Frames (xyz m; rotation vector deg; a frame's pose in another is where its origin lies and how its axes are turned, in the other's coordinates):
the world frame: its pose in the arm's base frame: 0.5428 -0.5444 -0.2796 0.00 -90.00 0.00
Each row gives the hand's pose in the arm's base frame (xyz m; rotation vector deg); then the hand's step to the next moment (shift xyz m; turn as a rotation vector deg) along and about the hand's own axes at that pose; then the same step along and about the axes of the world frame.
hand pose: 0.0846 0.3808 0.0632 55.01 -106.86 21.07
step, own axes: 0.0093 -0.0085 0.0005 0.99 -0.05 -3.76
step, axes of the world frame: 0.0065 -0.0100 -0.0040 2.67 1.82 -2.16
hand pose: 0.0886 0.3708 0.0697 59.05 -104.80 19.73
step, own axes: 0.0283 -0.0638 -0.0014 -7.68 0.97 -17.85
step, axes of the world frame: 0.0121 -0.0516 -0.0454 2.38 15.55 -11.44
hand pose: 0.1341 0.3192 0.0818 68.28 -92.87 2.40
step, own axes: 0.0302 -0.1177 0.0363 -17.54 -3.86 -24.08
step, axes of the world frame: -0.0532 -0.0990 -0.0588 -4.78 23.16 -18.53
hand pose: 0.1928 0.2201 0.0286 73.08 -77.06 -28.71
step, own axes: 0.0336 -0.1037 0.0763 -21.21 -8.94 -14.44
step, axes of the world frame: -0.0950 -0.0909 0.0202 -13.18 21.09 -10.95
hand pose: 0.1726 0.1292 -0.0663 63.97 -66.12 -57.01
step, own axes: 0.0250 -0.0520 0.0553 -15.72 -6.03 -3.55
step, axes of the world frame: -0.0440 -0.0412 0.0524 -8.81 14.74 -1.06
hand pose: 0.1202 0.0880 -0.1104 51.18 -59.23 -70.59
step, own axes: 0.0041 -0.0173 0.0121 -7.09 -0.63 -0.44
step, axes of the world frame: -0.0122 -0.0063 0.0166 -1.65 6.94 0.00
